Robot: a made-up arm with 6 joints.
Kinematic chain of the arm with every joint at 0, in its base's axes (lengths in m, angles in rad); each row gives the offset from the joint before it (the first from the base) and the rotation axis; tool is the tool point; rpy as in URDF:
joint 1: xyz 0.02 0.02 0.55 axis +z
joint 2: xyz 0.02 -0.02 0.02 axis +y
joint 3: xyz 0.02 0 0.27 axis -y
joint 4: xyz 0 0 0 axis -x
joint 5: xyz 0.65 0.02 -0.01 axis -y
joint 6: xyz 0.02 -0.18 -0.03 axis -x
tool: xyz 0 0.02 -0.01 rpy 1.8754 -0.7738 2.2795
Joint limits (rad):
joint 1: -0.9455..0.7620
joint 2: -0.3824..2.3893
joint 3: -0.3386..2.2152
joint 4: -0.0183..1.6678
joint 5: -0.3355..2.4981
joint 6: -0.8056..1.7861
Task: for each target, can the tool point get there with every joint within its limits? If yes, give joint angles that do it. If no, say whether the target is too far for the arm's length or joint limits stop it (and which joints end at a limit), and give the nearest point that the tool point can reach.
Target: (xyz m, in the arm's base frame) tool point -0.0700 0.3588 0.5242
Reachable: no: joint limits stop it (at a limit: joint 1, joint 2, joint 3, joint 4, joint 5) | nearest point -0.3679 0.2753 0.1554 | short by 0.481 m
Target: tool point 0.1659 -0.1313 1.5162
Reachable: yes | joints 0.2720 0.1033 1.6266 0.3499 0.2128 0.8812
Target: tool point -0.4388 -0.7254 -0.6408
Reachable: no: too far | nearest point 0.0318 -0.3303 -0.3333 | short by 0.687 m
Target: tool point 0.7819 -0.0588 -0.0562
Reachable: yes | joints 0.1183 2.0818 1.3340 0.1920 0.5914 0.2974
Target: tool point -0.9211 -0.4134 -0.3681
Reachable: no: too far | nearest point -0.3835 -0.1658 -0.0226 | short by 0.685 m
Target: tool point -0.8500 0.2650 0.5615
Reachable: no: joint limits stop it (at a limit: joint 2, joint 3, joint 4, joint 5, joint 6) | nearest point -0.6699 0.2143 1.0128 | short by 0.489 m
